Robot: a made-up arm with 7 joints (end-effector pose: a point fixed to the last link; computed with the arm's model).
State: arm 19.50 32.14 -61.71 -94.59 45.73 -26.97 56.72
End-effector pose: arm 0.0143 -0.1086 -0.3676 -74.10 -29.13 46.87
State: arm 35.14 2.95 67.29 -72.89 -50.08 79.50 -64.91
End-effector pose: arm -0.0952 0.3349 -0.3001 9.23 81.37 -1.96
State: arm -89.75 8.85 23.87 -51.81 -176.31 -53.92 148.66
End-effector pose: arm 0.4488 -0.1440 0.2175 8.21 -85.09 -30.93
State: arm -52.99 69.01 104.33 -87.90 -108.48 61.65 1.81
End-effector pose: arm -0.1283 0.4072 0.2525 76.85 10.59 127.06
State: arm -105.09 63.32 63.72 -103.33 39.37 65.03 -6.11
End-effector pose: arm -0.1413 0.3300 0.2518 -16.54 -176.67 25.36
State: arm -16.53 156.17 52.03 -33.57 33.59 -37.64 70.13
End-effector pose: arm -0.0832 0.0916 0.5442 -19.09 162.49 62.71
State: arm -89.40 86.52 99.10 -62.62 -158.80 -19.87 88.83
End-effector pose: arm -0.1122 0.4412 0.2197 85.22 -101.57 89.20
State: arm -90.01 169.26 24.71 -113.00 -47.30 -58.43 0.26
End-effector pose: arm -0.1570 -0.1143 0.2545 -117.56 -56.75 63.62
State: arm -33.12 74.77 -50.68 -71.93 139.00 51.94 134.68
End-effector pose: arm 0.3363 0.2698 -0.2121 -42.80 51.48 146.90
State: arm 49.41 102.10 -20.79 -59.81 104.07 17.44 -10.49
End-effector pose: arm 0.0245 0.5012 -0.0344 39.33 -5.14 17.96
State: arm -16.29 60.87 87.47 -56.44 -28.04 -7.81 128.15
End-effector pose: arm 0.0313 0.4796 0.0862 33.97 147.72 -77.24
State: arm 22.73 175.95 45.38 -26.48 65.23 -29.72 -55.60
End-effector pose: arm 0.2360 -0.0350 0.4985 -125.40 75.96 62.68
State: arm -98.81 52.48 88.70 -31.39 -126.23 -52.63 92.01
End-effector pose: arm 0.3000 0.3462 0.2593 -12.51 -143.42 8.36
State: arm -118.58 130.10 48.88 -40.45 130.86 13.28 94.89
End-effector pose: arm -0.2627 0.4393 0.1664 125.03 21.52 72.72
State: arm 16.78 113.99 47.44 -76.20 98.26 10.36 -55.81
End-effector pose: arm 0.2572 0.2554 0.3604 65.82 -96.58 -41.09
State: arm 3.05 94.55 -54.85 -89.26 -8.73 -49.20 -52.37
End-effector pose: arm 0.1029 0.2622 -0.2121 16.21 -65.22 -152.41
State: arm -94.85 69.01 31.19 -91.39 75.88 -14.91 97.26
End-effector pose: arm 0.0686 0.2209 0.4053 134.93 60.51 44.95
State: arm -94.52 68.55 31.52 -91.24 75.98 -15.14 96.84
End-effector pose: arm 0.0724 0.2223 0.4044 134.66 60.32 44.18
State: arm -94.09 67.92 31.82 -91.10 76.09 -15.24 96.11
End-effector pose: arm 0.0777 0.2235 0.4033 134.47 60.45 43.02
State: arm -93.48 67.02 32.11 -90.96 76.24 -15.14 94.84
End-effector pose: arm 0.0855 0.2244 0.4018 134.35 61.13 41.21
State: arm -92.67 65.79 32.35 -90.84 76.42 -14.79 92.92
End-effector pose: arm 0.0962 0.2247 0.3998 134.33 62.50 38.65
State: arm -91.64 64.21 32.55 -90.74 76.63 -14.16 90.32
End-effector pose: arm 0.1098 0.2246 0.3968 134.40 64.61 35.31
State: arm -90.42 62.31 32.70 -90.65 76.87 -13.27 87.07
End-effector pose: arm 0.1262 0.2237 0.3928 134.52 67.44 31.27
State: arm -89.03 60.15 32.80 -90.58 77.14 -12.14 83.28
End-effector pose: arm 0.1446 0.2223 0.3875 134.68 70.93 26.68
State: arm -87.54 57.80 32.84 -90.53 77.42 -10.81 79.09
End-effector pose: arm 0.1642 0.2201 0.3810 134.85 74.94 21.78
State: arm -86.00 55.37 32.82 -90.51 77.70 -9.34 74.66
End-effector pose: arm 0.1840 0.2173 0.3735 134.99 79.36 16.83
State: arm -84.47 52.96 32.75 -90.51 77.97 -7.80 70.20
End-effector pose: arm 0.2031 0.2140 0.3651 135.07 83.95 12.04
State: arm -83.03 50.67 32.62 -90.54 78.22 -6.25 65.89
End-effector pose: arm 0.2207 0.2103 0.3566 135.13 88.52 7.68
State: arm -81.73 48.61 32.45 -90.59 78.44 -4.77 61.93
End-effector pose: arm 0.2361 0.2065 0.3484 135.14 92.84 3.92
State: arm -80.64 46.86 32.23 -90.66 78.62 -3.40 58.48
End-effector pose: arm 0.2487 0.2027 0.3413 135.16 96.75 0.91
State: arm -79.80 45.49 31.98 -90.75 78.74 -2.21 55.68
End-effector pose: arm 0.2583 0.1992 0.3356 135.19 100.06 -1.29
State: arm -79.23 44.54 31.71 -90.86 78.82 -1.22 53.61
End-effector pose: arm 0.2647 0.1962 0.3319 135.28 102.66 -2.66
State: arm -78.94 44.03 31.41 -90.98 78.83 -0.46 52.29
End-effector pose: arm 0.2680 0.1937 0.3303 135.39 104.55 -3.25
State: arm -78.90 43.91 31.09 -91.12 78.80 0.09 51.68
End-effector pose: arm 0.2686 0.1917 0.3306 135.59 105.73 -3.15
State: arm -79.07 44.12 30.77 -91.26 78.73 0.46 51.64
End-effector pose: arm 0.2669 0.1903 0.3324 135.82 106.34 -2.54
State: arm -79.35 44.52 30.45 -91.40 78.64 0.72 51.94
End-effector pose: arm 0.2640 0.1892 0.3351 136.07 106.62 -1.66
